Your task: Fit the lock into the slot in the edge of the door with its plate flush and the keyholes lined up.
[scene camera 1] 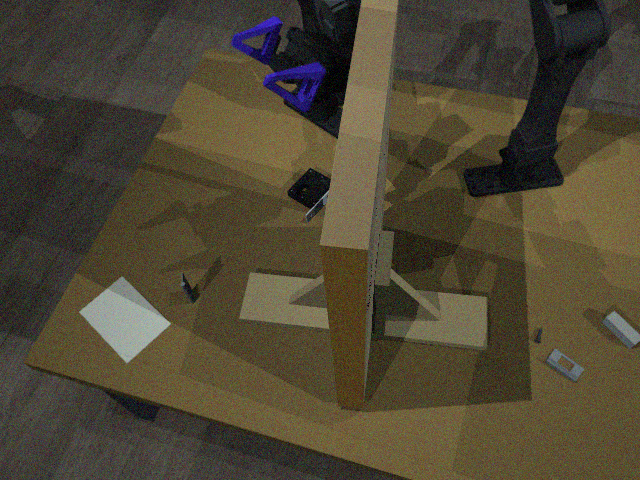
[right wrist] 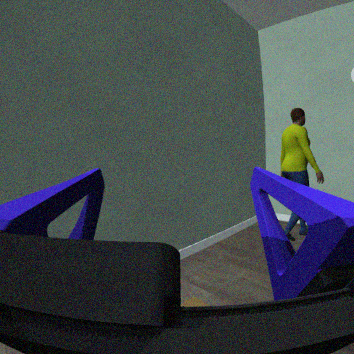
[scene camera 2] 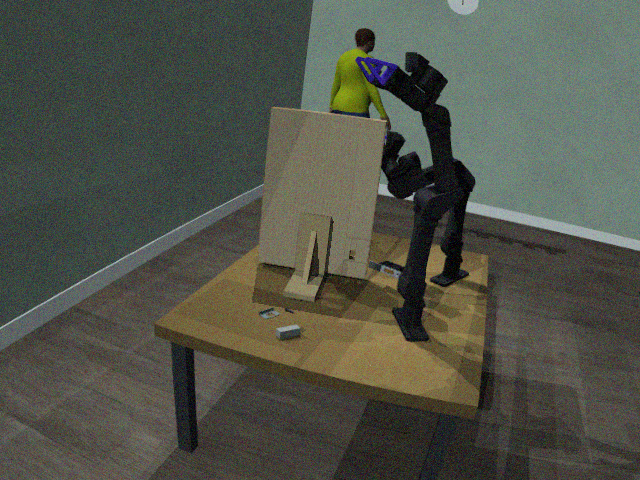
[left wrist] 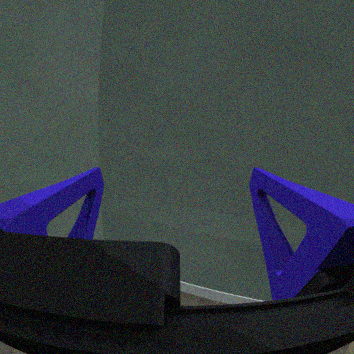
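Seen in the pictures: left gripper, fingertip midpoint: [scene camera 2: 360, 58] [left wrist: 176, 175]; right gripper, fingertip midpoint: [scene camera 1: 247, 59] [right wrist: 176, 175]; left arm's base at its link origin: [scene camera 1: 512, 178] [scene camera 2: 409, 325]; right arm's base at its link origin: [scene camera 1: 321, 113] [scene camera 2: 449, 277].
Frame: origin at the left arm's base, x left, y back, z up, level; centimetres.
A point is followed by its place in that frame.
Note:
The lock [scene camera 1: 307, 186] @[x -44.3, y 4.2, z 1.3 cm] [scene camera 2: 390, 268] @[x -38.8, y 2.3, z 2.5 cm], a black case with a silver plate, lies on the table beside the door; the door hides part of it in scene camera 1. The wooden door [scene camera 1: 361, 129] @[x -38.3, y -31.0, z 56.0 cm] [scene camera 2: 320, 175] @[x -35.1, y -27.2, z 35.2 cm] stands upright on its feet. A small opening [scene camera 2: 352, 254] shows low on its face, near the edge toward the arms. The slot in the edge cannot be made out. My right gripper [scene camera 1: 250, 60] @[x -50.2, y -9.6, z 48.8 cm] [right wrist: 176, 175] @[x -50.2, y -9.6, z 48.8 cm] is open and empty, above the table's back edge, away from the lock. My left gripper [left wrist: 176, 175] @[x 2.1, y -25.1, z 75.8 cm] [scene camera 2: 358, 60] @[x 2.1, y -25.1, z 75.8 cm] is open and empty, higher than the door's top.
At the right of scene camera 1 are a white block [scene camera 1: 620, 329] @[x 7.6, y -37.4, z 2.2 cm] [scene camera 2: 287, 332] @[x 9.8, y -37.4, z 1.6 cm], a grey plate with a cutout [scene camera 1: 565, 364] @[x -3.6, y -42.2, z 0.2 cm] [scene camera 2: 268, 313] @[x -3.8, y -42.1, z 0.1 cm] and a small dark pin [scene camera 1: 538, 335] @[x -6.2, y -35.9, z 0.6 cm]. A white sheet [scene camera 1: 124, 320] @[x -83.3, y -21.4, z 0.1 cm] and a small dark piece [scene camera 1: 188, 289] @[x -69.4, y -19.4, z 5.4 cm] are at the left. The door feet [scene camera 1: 462, 320] @[x -19.3, y -31.6, z 1.8 cm] spread both ways.

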